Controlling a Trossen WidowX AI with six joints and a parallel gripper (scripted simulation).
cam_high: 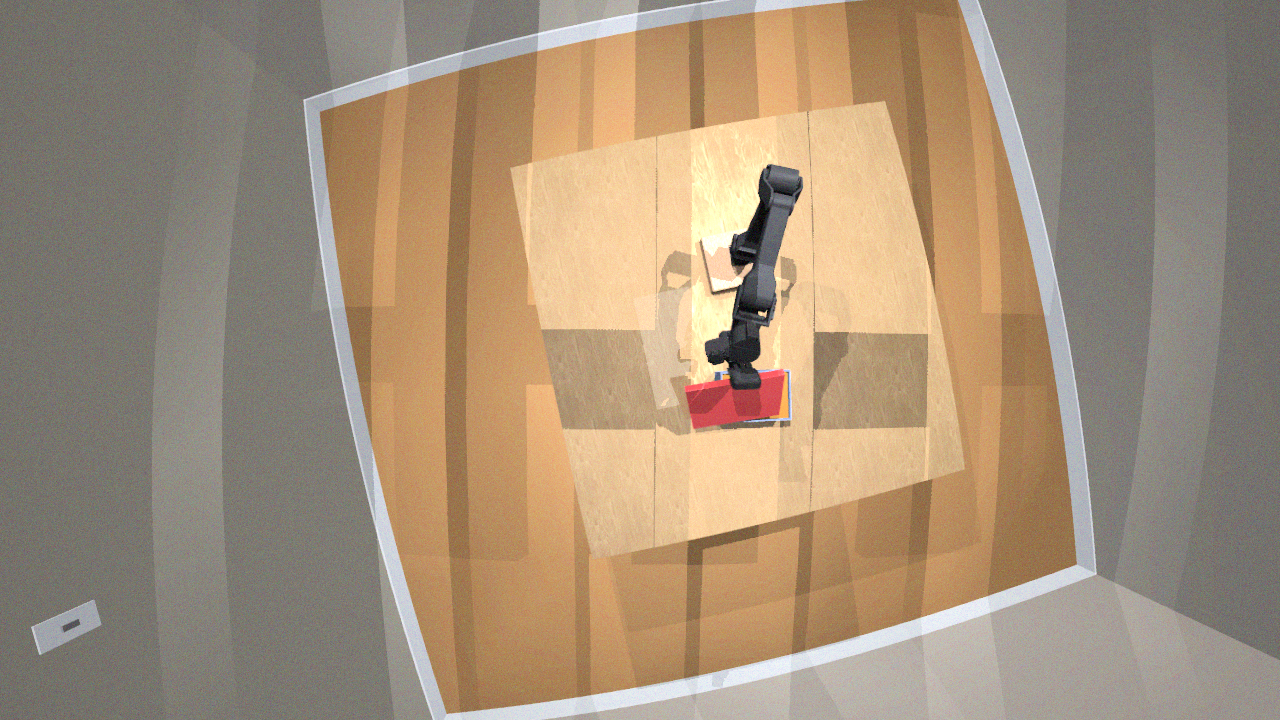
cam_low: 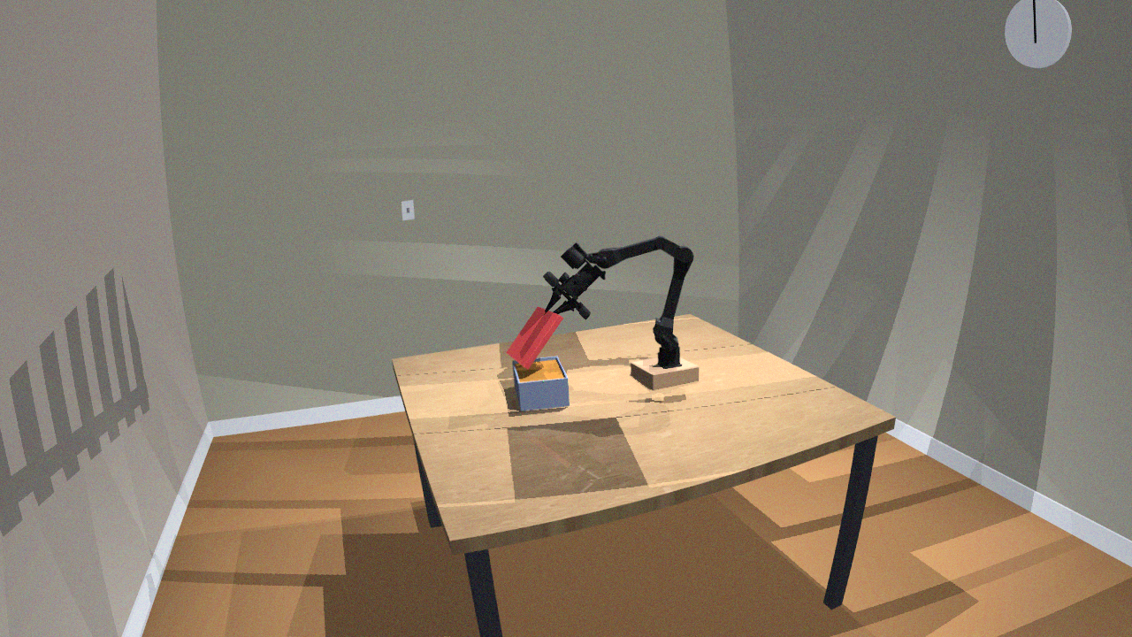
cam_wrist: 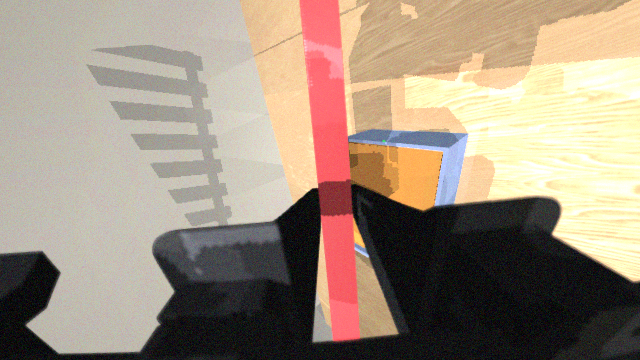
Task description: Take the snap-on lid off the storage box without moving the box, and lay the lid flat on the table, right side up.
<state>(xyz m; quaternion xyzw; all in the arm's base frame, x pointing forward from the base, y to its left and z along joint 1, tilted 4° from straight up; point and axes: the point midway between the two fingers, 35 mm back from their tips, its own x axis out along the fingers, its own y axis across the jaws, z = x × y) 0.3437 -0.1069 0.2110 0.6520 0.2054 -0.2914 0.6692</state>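
My gripper tip is 60 mm short of the red lid, 60 mm above it and 10 mm to the right of it. Also, from my gripper tip: blue storage box 190 mm below, 100 mm to the left, 60 mm ahead.
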